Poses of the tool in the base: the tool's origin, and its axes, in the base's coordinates. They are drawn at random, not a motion.
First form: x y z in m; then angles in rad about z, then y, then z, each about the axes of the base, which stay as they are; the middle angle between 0 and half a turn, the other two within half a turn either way.
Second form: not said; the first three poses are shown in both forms.
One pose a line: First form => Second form
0.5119 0.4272 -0.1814 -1.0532 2.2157 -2.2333 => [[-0.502 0.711 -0.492 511.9], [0.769 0.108 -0.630 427.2], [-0.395 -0.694 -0.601 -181.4], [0 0 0 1]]
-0.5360 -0.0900 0.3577 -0.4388 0.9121 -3.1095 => [[-0.567 -0.231 -0.790 -536.0], [0.407 -0.913 -0.025 -90.0], [-0.716 -0.336 0.612 357.7], [0 0 0 1]]
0.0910 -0.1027 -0.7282 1.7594 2.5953 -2.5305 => [[0.432 -0.795 -0.426 91.0], [-0.896 -0.328 -0.298 -102.7], [0.097 0.510 -0.854 -728.2], [0 0 0 1]]
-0.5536 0.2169 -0.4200 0.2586 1.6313 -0.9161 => [[0.167 0.776 0.608 -553.6], [0.202 0.576 -0.792 216.9], [-0.965 0.255 -0.060 -420.0], [0 0 0 1]]
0.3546 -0.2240 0.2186 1.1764 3.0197 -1.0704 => [[0.627 0.777 0.058 354.6], [0.778 -0.620 -0.107 -224.0], [-0.047 0.112 -0.993 218.6], [0 0 0 1]]
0.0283 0.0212 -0.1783 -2.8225 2.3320 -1.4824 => [[-0.255 -0.965 0.064 28.3], [-0.680 0.132 -0.721 21.2], [0.687 -0.227 -0.690 -178.3], [0 0 0 1]]
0.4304 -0.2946 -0.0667 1.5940 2.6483 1.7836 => [[-0.981 -0.163 -0.100 430.4], [-0.191 0.866 0.463 -294.6], [0.011 0.473 -0.881 -66.7], [0 0 0 1]]
